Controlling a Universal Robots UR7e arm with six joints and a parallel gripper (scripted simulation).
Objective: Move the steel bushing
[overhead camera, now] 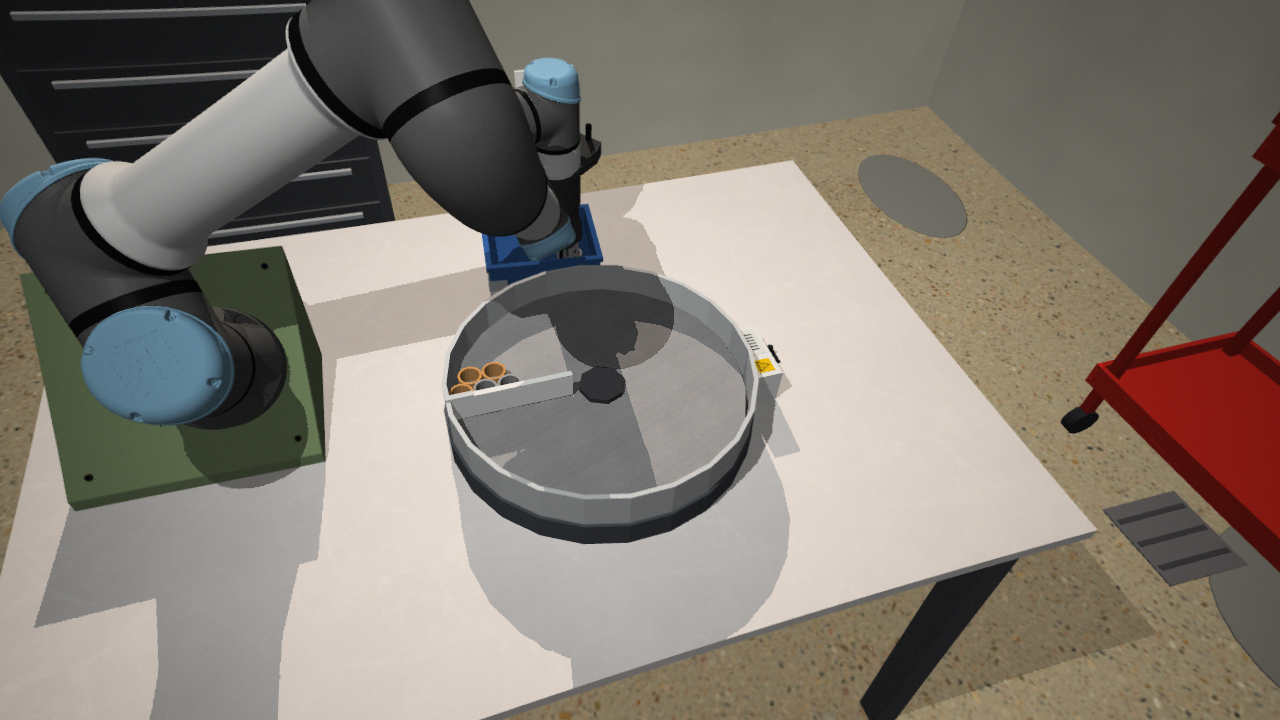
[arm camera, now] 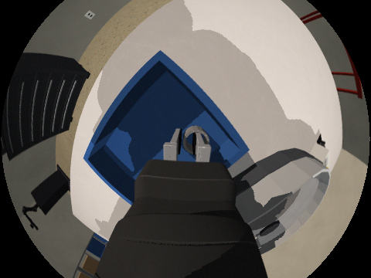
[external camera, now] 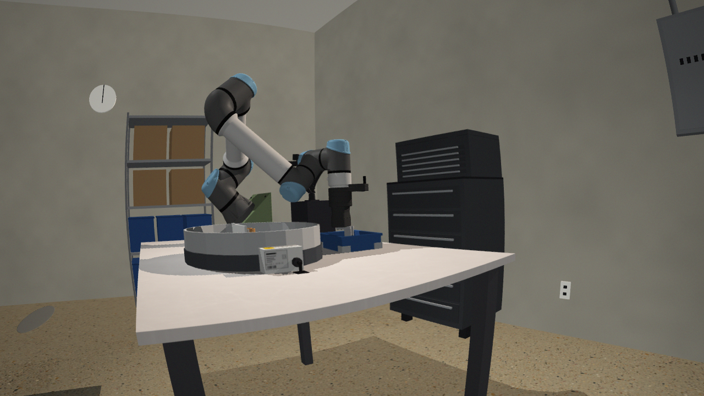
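Right now my hand is 4 cm past the blue crate and 3 cm to the right of it. From my hand the other things lie so: round grey turntable 32 cm to the right, 7 cm behind, 2 cm above.
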